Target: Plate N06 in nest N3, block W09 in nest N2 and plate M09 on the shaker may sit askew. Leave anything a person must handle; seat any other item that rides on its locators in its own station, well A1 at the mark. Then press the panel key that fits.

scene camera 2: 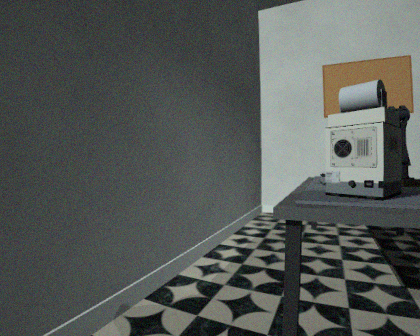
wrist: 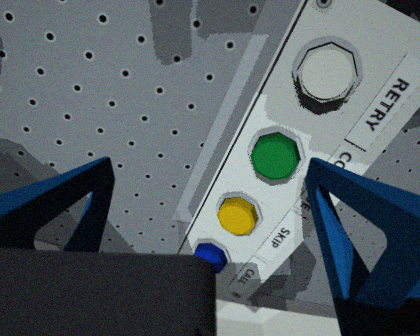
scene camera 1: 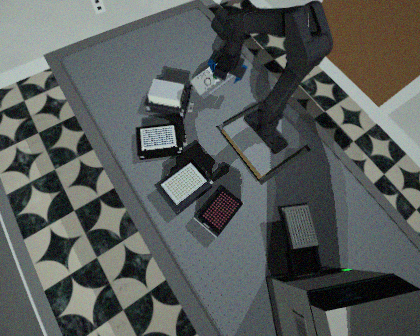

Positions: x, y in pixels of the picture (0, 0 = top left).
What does my gripper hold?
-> Nothing.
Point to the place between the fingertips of my gripper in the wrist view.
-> At 210, 168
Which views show the red-welled plate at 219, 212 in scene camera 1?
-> Scene camera 1 only.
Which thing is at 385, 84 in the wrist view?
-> A button panel.
